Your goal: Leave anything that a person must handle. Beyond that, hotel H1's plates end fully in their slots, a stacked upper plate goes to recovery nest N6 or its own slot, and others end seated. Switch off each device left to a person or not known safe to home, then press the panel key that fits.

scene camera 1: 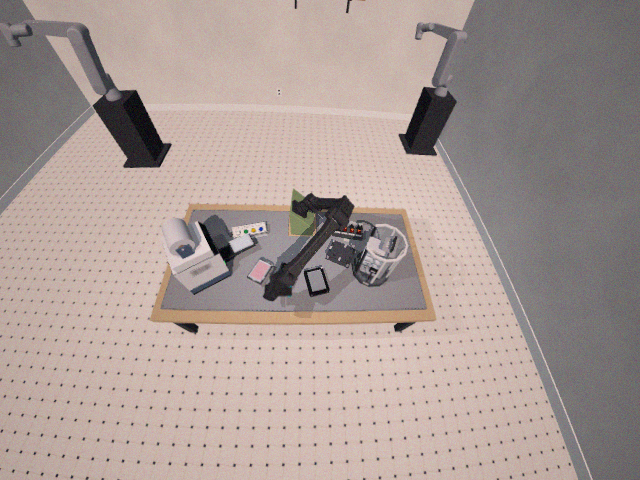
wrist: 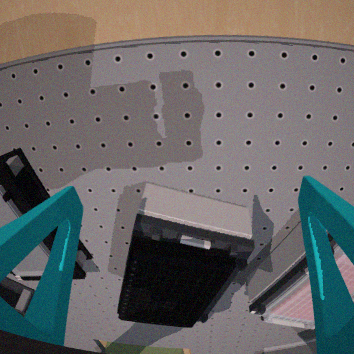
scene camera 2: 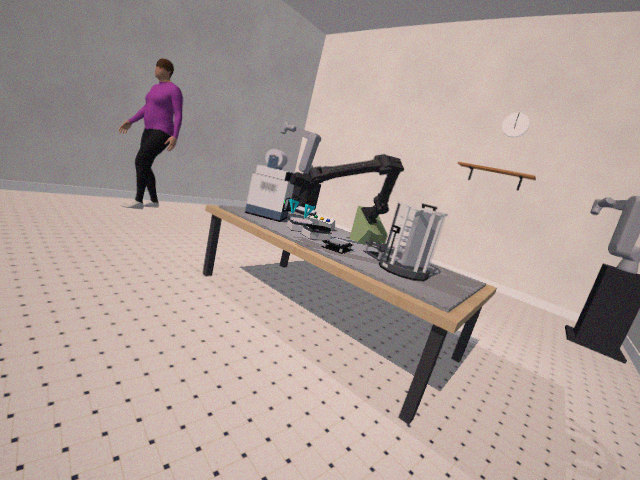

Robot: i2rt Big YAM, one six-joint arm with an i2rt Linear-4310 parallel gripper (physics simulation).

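Seen in the pictures: gripper, fingertip midpoint: (scene camera 1: 279, 296) (wrist: 185, 192) (scene camera 2: 298, 215); arm's base, origin of the base link: (scene camera 1: 299, 209) (scene camera 2: 368, 215).
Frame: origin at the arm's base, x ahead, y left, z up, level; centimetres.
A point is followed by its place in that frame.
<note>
My gripper (scene camera 1: 286, 291) @(x 57.1, y -10.3, z -5.2 cm) (scene camera 2: 301, 209) @(x 57.1, y -10.3, z -5.2 cm) (wrist: 185, 192) @(x 57.1, y -10.3, z -5.2 cm) is open and empty, its teal fingers above and either side of a dark plate (scene camera 2: 316, 227) @(x 46.2, y -4.7, z -10.2 cm) (wrist: 175, 280) @(x 43.7, y -8.3, z -10.3 cm) on a pale base. In scene camera 1 the arm hides this plate. A pink plate (scene camera 1: 260, 270) @(x 38.8, y -22.9, z -10.7 cm) (wrist: 300, 295) @(x 40.1, y -20.1, z -10.5 cm) sits on another pale base beside it. A black-framed nest (scene camera 1: 308, 283) (wrist: 30, 192) lies on the other side. The round open-sided hotel (scene camera 1: 368, 263) (scene camera 2: 419, 240) stands at the right. The panel (scene camera 1: 250, 229) @(x 8.9, y -31.0, z -10.2 cm) (scene camera 2: 322, 220) @(x 10.2, y -29.9, z -11.5 cm) has coloured keys. Slot seating and labels are too small to tell.
A white device (scene camera 1: 199, 271) @(x 46.0, y -53.2, z 2.7 cm) (scene camera 2: 266, 193) @(x 45.5, y -52.4, z -1.3 cm) stands at the left, with a pale plate (scene camera 1: 241, 243) @(x 22.5, y -35.6, z -6.2 cm) beside it. A green sloped block (scene camera 1: 301, 224) @(x 7.2, y 1.7, z -6.5 cm) (scene camera 2: 366, 227) @(x 7.5, y 5.2, z -6.7 cm), a row of red switches (scene camera 1: 353, 229) @(x 6.9, y 37.9, z -12.1 cm) and a dark unit (scene camera 1: 340, 253) @(x 26.5, y 26.9, z -11.5 cm) stand nearby. A person (scene camera 2: 162, 108) is behind the table.
</note>
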